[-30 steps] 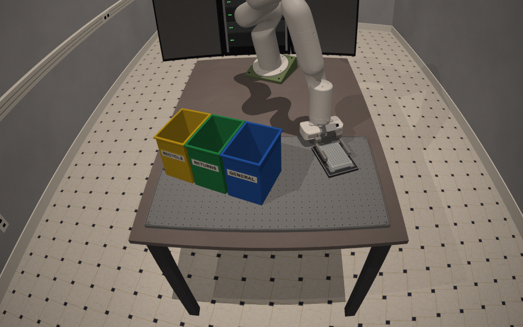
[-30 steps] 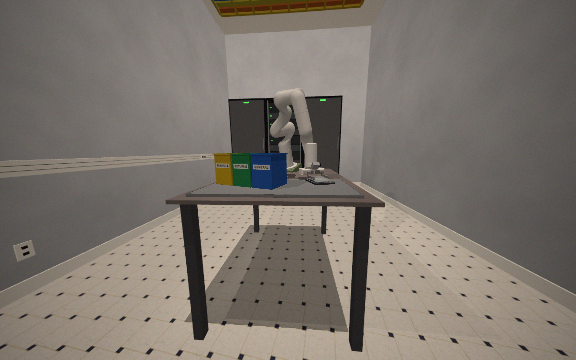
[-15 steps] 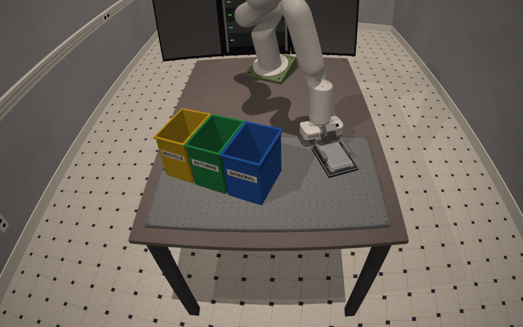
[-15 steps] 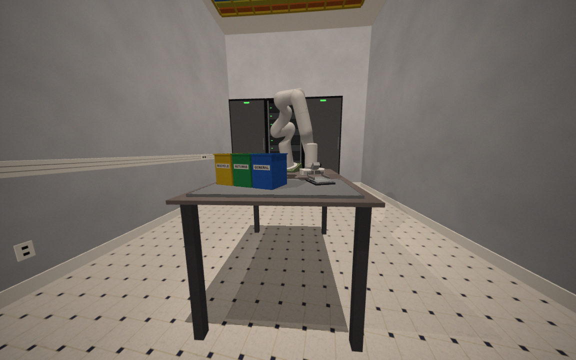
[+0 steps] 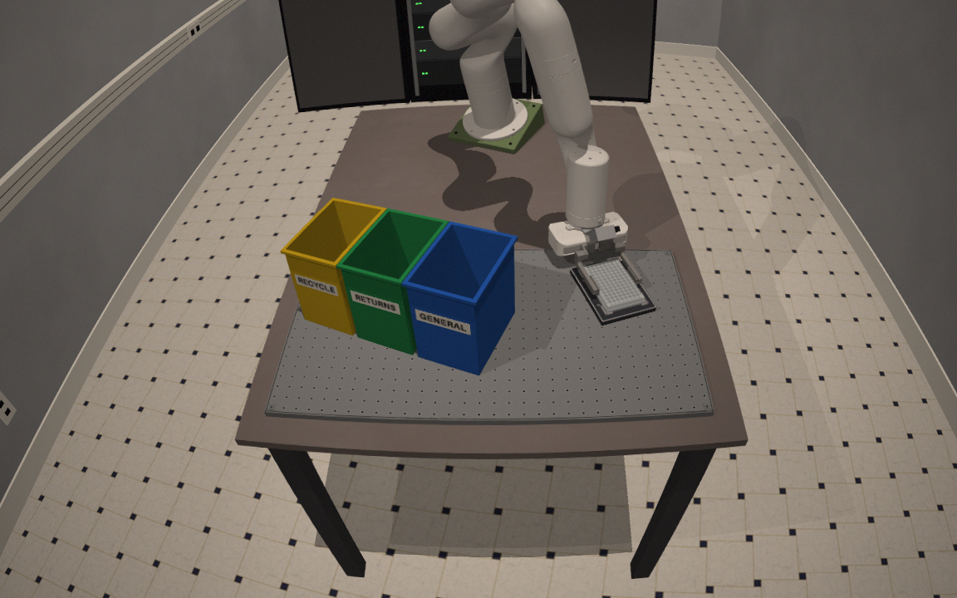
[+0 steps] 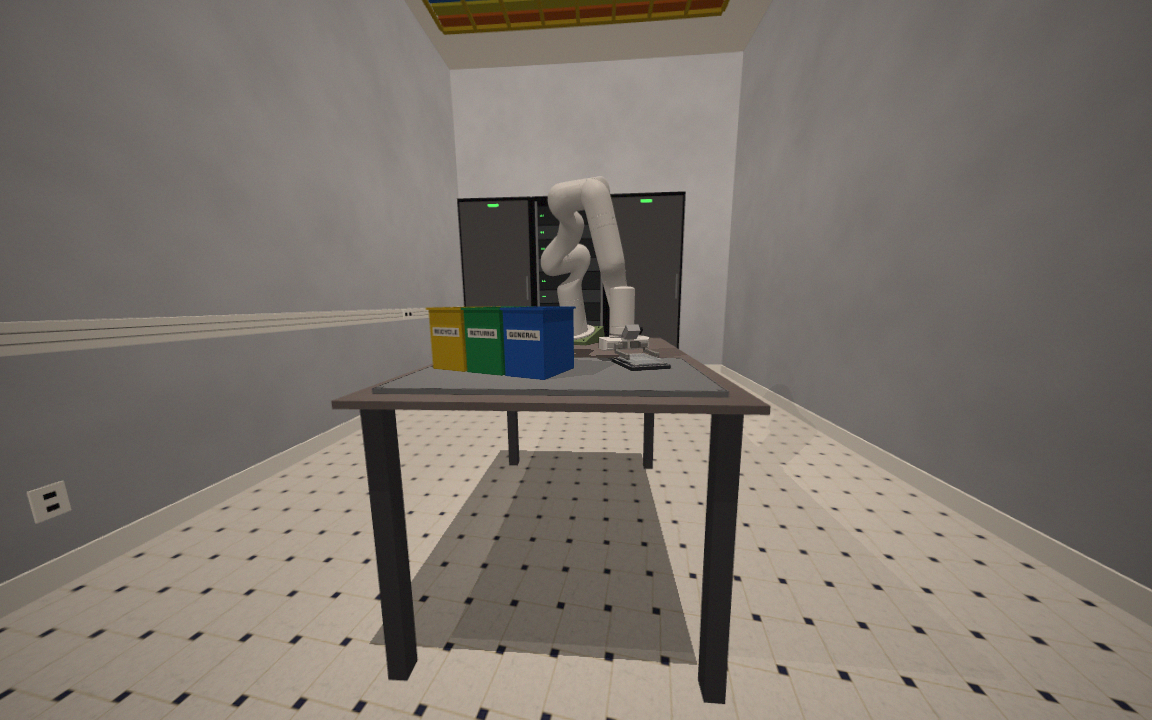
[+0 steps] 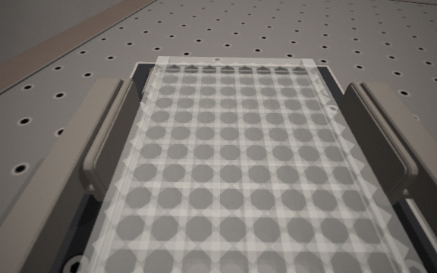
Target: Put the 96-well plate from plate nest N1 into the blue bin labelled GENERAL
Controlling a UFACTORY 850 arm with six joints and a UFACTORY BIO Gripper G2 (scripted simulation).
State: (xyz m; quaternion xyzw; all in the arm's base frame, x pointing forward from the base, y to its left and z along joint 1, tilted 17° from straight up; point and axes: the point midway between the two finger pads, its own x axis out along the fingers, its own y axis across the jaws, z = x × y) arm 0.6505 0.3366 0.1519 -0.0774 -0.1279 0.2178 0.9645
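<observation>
My gripper is now 1 cm above the clear 96-well plate. Also, from my hand: blue bin labelled GENERAL: 14 cm ahead, 27 cm to the right, 6 cm above; then green returns bin: 11 cm ahead, 40 cm to the right, 6 cm above; then black plate nest N1: 2 cm below.
</observation>
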